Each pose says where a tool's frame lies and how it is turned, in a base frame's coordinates. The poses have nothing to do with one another.
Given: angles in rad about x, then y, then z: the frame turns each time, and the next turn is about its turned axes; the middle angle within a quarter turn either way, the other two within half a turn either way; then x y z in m.
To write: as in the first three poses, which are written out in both.
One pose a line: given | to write
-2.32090 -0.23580 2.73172 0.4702 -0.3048 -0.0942 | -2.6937 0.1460 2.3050 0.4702 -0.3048 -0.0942
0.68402 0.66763 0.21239 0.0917 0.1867 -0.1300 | 0.6181 0.3425 0.8682 0.0917 0.1867 -0.1300
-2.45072 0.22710 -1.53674 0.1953 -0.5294 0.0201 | 1.5275 -0.6981 2.9422 0.1953 -0.5294 0.0201
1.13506 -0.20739 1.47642 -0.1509 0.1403 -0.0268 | 1.3456 -1.1450 -0.0026 -0.1509 0.1403 -0.0268
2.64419 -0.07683 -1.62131 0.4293 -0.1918 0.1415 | 1.6280 0.4928 -3.0376 0.4293 -0.1918 0.1415
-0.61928 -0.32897 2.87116 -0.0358 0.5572 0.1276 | 3.1012 0.4209 0.5655 -0.0358 0.5572 0.1276
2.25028 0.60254 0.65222 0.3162 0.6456 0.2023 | -0.0474 -0.8559 2.4813 0.3162 0.6456 0.2023
